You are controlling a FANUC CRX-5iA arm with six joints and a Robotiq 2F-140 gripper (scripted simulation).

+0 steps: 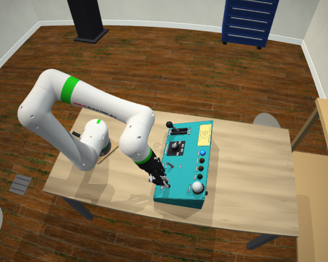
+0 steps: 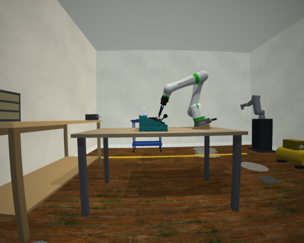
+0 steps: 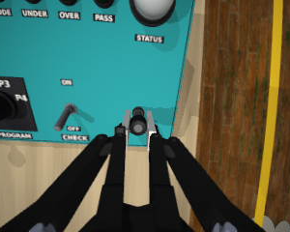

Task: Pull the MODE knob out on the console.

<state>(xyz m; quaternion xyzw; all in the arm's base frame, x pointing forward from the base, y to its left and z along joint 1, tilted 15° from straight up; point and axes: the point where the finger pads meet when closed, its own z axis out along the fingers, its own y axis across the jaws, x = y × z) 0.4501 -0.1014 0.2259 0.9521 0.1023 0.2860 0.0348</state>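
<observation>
Now: hand 20 mm above the black mode knob and 10 mm short of it. From my hand the other things lie so: check toggle: 120 mm to the left, 40 mm below, 10 mm behind; program rotary selector: 250 mm to the left, 40 mm below, 30 mm behind; teal console: 180 mm to the left, 50 mm below, 10 mm ahead.
</observation>
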